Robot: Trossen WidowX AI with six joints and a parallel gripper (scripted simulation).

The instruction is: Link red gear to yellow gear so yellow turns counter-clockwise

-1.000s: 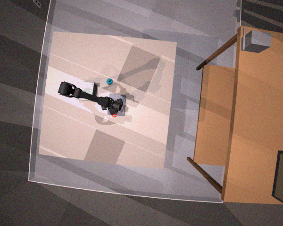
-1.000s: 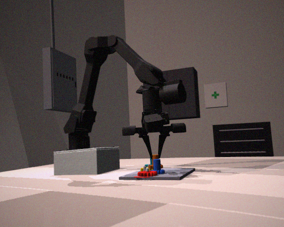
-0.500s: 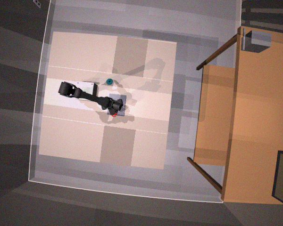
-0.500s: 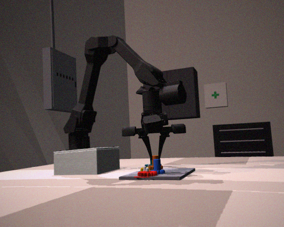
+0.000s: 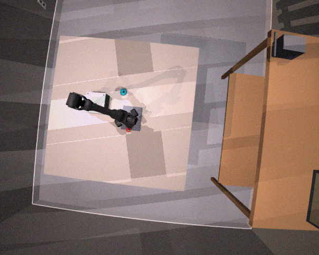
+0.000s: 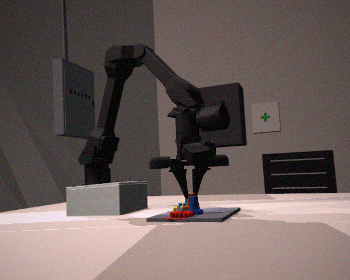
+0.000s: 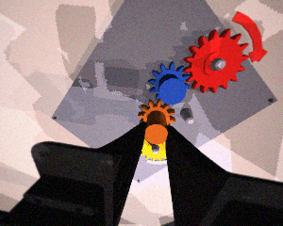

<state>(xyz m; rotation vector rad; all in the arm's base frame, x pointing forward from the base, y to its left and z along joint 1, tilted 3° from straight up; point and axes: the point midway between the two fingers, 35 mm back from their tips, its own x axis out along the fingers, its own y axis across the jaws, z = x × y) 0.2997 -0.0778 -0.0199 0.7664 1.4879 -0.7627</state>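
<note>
Now: gripper tip 1 cm above the orange gear. Also, from my gripper tip: red gear: 7 cm to the right, 3 cm below; then blue gear: 3 cm to the right, 2 cm below, 2 cm ahead; then yellow gear: 3 cm to the left, 3 cm below, 3 cm behind.
</note>
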